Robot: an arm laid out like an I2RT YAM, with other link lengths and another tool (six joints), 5 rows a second.
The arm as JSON. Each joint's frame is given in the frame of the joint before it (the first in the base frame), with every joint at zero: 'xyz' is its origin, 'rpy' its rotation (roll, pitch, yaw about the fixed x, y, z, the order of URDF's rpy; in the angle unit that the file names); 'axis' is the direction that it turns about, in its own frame. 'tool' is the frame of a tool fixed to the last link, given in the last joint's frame.
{
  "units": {
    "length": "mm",
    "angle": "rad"
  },
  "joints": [
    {
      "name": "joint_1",
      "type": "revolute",
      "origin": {
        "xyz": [
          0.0,
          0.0,
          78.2
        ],
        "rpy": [
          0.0,
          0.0,
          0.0
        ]
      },
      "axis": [
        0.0,
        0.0,
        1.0
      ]
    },
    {
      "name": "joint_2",
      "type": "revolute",
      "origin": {
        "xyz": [
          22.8,
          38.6,
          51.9
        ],
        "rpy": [
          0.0,
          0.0,
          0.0
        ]
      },
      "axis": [
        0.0,
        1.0,
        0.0
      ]
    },
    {
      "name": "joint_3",
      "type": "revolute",
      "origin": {
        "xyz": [
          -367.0,
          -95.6,
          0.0
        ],
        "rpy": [
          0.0,
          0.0,
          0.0
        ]
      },
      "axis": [
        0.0,
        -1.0,
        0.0
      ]
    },
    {
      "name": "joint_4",
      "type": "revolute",
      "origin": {
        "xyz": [
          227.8,
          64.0,
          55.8
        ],
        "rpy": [
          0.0,
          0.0,
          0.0
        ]
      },
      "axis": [
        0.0,
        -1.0,
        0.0
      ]
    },
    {
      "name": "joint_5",
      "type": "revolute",
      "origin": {
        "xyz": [
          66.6,
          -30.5,
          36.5
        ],
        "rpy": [
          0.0,
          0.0,
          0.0
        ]
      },
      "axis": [
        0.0,
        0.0,
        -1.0
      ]
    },
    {
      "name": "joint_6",
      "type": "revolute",
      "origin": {
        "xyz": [
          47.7,
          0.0,
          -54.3
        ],
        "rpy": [
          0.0,
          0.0,
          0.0
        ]
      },
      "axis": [
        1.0,
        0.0,
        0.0
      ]
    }
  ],
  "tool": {
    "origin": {
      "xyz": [
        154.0,
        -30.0,
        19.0
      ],
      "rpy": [
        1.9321,
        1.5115,
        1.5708
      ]
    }
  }
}
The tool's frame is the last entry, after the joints.
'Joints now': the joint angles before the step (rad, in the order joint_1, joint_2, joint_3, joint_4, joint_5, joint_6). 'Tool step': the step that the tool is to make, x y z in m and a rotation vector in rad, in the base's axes. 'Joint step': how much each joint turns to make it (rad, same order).
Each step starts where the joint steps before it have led.
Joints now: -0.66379, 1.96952, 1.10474, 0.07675, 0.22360, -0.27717
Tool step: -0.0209, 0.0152, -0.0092, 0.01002, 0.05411, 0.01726
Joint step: -0.00127, -0.03833, -0.07765, -0.00232, 0.00564, -0.03180
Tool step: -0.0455, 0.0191, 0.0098, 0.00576, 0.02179, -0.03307
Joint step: -0.02172, -0.11675, -0.11607, -0.02186, 0.01438, 0.00242
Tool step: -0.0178, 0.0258, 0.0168, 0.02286, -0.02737, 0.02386
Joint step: 0.00254, -0.11251, -0.05782, -0.04960, -0.04037, 0.00735
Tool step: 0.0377, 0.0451, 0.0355, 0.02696, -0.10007, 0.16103
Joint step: 0.08303, -0.09347, 0.03091, -0.06031, -0.11284, -0.00079
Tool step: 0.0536, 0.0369, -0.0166, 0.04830, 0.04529, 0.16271
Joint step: 0.10831, 0.08427, 0.07728, -0.05498, -0.05026, -0.02743
